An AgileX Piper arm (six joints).
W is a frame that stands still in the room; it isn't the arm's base.
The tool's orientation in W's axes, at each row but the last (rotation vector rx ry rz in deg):
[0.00, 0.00, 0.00]
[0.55, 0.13, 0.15]
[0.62, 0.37, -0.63]
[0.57, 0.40, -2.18]
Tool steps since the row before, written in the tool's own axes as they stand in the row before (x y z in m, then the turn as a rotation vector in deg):
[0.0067, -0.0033, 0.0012, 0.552, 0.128, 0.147]
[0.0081, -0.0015, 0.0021, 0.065, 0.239, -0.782]
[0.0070, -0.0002, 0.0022, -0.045, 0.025, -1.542]
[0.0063, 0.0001, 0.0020, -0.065, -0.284, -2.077]
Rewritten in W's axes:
[0.0067, -0.0033, 0.0012, 0.552, 0.128, 0.147]
[0.0081, -0.0015, 0.0021, 0.063, 0.247, -0.780]
[0.0070, -0.0003, 0.0022, -0.055, 0.042, -1.541]
[0.0063, -0.0002, 0.0020, -0.090, -0.260, -2.079]

